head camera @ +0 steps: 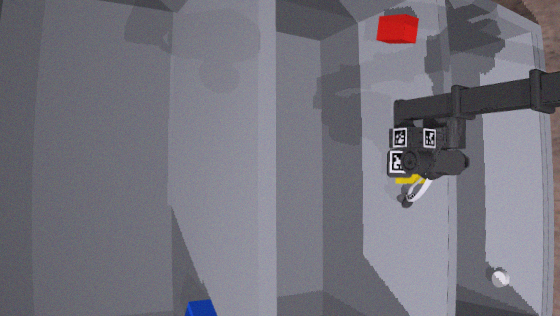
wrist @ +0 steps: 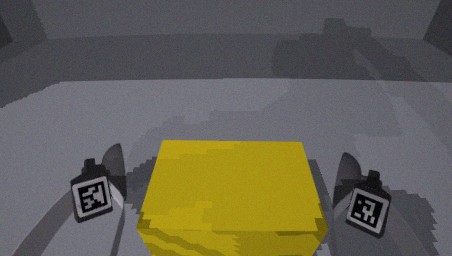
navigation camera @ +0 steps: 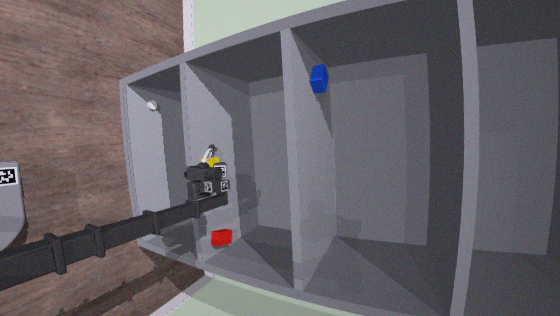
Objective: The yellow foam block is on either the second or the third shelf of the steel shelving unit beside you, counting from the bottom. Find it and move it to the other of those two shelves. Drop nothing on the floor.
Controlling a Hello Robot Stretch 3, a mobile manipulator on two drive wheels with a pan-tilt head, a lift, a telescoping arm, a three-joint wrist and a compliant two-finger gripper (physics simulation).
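Frame: origin at the robot's base, x ahead, y left, z up, level; millimetres.
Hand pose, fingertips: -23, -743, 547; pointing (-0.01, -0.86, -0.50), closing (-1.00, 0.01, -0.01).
Observation:
After its pixels a point has its place, as x, y, z.
The yellow foam block [head camera: 406, 179] @(12, -706, 579) [navigation camera: 213, 162] @(0, -707, 579) [wrist: 232, 185] sits on the second shelf [head camera: 400, 235] @(146, -762, 534) [navigation camera: 212, 115] @(208, -760, 534) from the bottom of the steel shelving unit [head camera: 267, 150] @(-32, -629, 974) [navigation camera: 293, 150] @(43, -626, 980). My gripper [head camera: 409, 187] [navigation camera: 210, 155] [wrist: 230, 169] @(-23, -743, 547) is open, with one finger on each side of the block. In the wrist view a gap shows between each fingertip and the block. The wrist hides part of the block in the head and navigation views.
A red block [head camera: 397, 29] @(-337, -729, 579) [navigation camera: 221, 237] @(-335, -724, 579) stands on the same shelf, on the arm's other side. A blue block [head camera: 201, 308] @(261, -800, 1016) [navigation camera: 319, 79] @(287, -770, 1028) stands on the third shelf. A small white object [head camera: 500, 278] @(312, -740, 100) [navigation camera: 152, 105] @(312, -743, 100) is on the bottom shelf. Shelf boards and side walls surround the wrist.

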